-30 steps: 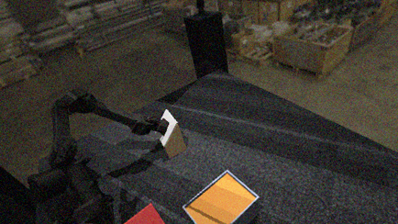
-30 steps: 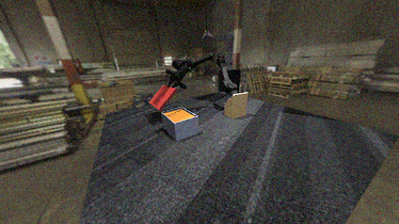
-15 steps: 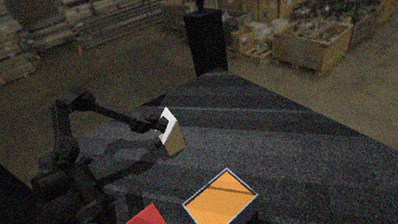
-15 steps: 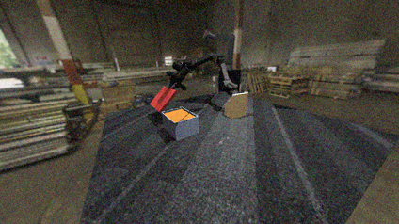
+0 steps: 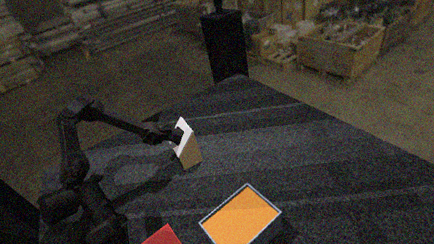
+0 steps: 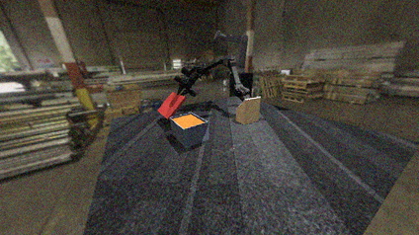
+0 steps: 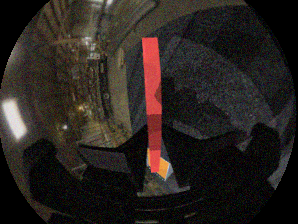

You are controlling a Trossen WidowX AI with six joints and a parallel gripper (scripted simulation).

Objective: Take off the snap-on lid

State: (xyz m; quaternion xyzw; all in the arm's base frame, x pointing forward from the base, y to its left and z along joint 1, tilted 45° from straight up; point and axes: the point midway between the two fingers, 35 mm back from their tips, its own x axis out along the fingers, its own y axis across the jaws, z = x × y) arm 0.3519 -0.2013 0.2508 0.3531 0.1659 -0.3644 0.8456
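Right now the lid is 60 mm ahead of my gripper tip and 50 mm below it. Round my gripper tip: storage box: 60 mm ahead, 280 mm to the left, 130 mm below.
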